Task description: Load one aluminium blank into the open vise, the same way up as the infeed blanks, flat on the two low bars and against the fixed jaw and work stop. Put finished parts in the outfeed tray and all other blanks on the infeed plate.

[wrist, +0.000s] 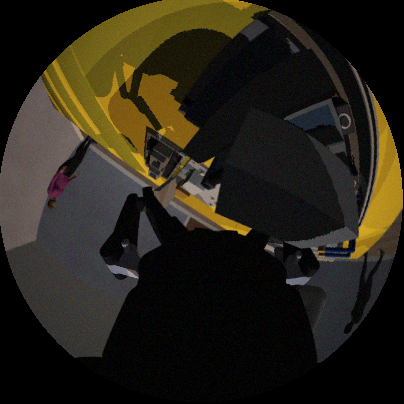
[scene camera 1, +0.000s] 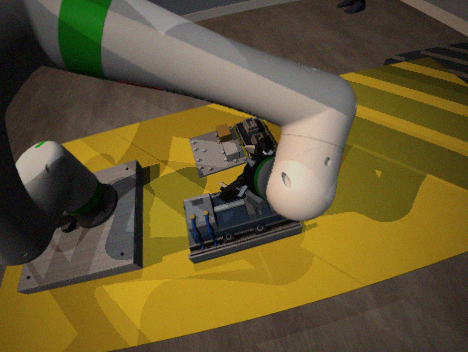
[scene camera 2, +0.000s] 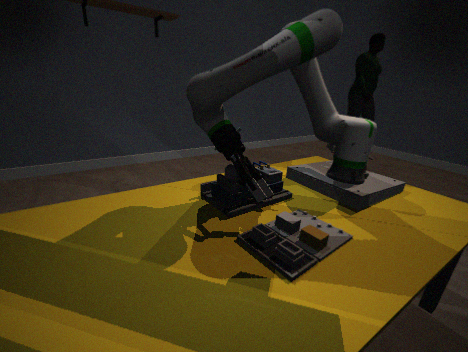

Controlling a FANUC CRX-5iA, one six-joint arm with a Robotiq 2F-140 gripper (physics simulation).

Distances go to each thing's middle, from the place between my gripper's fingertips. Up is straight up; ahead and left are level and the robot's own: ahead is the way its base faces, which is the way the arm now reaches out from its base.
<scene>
The infeed plate [scene camera 1: 212,157] is 3 cm behind my hand, 15 cm to the left of it and 5 cm below it. Also, from my hand: outfeed tray [scene camera 2: 268,256] (12 cm ahead, 14 cm to the left, 6 cm below).
</scene>
